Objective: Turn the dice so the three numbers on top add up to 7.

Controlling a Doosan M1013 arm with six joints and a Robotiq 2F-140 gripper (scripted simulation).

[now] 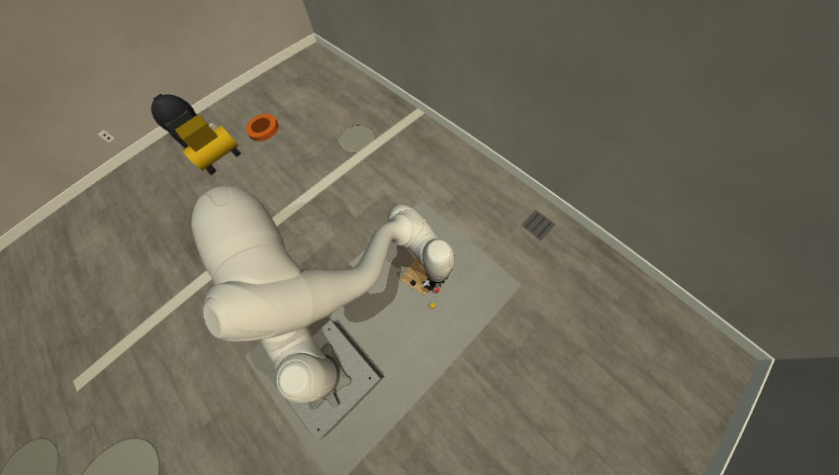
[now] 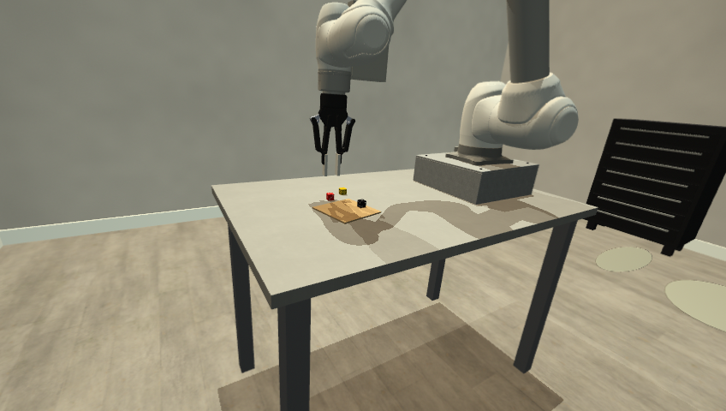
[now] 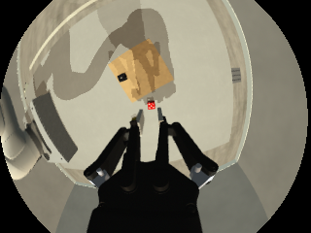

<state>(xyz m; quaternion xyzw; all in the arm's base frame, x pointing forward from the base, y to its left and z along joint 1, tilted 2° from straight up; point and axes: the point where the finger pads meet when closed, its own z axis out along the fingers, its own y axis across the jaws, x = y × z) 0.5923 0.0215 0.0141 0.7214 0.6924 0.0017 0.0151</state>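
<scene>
Now: hand 10 cm above the red die. Round my hand: tan mat 11 cm below, 10 cm to the left, 2 cm behind; yellow die 10 cm below, 6 cm behind, 5 cm to the right; small white die 10 cm below, 9 cm to the left, 7 cm behind.
</scene>
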